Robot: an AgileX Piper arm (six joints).
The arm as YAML. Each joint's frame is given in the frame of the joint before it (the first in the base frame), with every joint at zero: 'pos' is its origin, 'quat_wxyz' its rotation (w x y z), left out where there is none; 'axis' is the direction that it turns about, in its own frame. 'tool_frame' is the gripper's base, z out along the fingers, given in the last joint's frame.
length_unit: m
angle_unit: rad
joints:
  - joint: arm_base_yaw
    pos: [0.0, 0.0, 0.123]
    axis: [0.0, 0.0, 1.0]
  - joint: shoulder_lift
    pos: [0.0, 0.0, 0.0]
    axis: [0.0, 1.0, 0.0]
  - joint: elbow
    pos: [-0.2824, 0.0, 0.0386]
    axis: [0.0, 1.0, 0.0]
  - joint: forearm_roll
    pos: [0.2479, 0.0, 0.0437]
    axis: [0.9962, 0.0, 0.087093]
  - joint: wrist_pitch
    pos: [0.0, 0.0, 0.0]
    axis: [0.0, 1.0, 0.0]
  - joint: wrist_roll
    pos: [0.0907, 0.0, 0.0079]
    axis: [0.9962, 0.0, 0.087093]
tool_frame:
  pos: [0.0, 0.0, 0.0]
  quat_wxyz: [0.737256, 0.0, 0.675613, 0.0]
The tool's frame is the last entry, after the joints.
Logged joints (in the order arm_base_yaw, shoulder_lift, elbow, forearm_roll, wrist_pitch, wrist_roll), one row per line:
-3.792, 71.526, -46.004, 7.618, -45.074, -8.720
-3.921, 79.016, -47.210, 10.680, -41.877, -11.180
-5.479, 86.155, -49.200, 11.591, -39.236, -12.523
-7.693, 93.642, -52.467, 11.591, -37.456, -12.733
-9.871, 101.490, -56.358, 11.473, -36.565, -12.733
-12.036, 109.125, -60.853, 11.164, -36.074, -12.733
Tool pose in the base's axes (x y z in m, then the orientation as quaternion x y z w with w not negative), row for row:
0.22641, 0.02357, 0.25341, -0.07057, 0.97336, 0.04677, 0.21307
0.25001, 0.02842, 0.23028, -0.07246, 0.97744, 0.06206, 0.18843
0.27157, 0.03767, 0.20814, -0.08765, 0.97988, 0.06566, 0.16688
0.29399, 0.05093, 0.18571, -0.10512, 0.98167, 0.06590, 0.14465
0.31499, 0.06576, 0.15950, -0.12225, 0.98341, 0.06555, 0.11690
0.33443, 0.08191, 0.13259, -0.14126, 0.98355, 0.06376, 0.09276
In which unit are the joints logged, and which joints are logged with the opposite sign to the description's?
The joints are logged in degrees. Opposite sign: arm_base_yaw, wrist_pitch.
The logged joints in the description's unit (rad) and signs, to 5 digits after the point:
0.06618, 1.24836, -0.80292, 0.13296, 0.78669, -0.15219
0.06843, 1.37909, -0.82397, 0.18640, 0.73089, -0.19513
0.09563, 1.50369, -0.85870, 0.20230, 0.68480, -0.21857
0.13427, 1.63436, -0.91572, 0.20230, 0.65373, -0.22223
0.17228, 1.77133, -0.98363, 0.20024, 0.63818, -0.22223
0.21007, 1.90459, -1.06209, 0.19485, 0.62961, -0.22223

